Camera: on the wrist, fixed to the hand. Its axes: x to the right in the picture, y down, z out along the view.
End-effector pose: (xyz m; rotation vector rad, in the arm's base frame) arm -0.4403 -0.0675 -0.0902 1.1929 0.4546 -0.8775
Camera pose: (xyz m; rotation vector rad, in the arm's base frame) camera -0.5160 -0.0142 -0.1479 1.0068 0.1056 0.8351
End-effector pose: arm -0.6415 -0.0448 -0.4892 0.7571 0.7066 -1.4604
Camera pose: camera -0.7284 0.0185 -0.5080 1.0133 0.5920 0.2785
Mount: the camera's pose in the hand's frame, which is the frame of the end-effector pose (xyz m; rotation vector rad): -0.0224 -0.0890 -0.0590 -0.4304 0.6006 1.4871
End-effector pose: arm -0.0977 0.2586 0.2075 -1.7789 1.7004 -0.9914
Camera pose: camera -0.0861 0.2984 0.3084 0.0665 2.8868 -0.4094
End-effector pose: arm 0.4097 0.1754 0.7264 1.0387 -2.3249 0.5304
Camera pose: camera 0.5088 0.1642 0.7706 -1.0686 -2.0732 0.6387
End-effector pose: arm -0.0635 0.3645 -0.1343 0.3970 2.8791 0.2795
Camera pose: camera -0.0785 0.2647 -0.0928 -1.9110 -1.6096 -0.9961
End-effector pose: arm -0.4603 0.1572 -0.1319 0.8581 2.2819 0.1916
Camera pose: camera -0.5332 0.0801 -0.1065 2.2392 1.4067 1.6574
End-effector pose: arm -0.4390 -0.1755 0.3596 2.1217 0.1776 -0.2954
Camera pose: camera -0.4737 -0.0782 0.3244 1.3622 -0.8876 1.1343
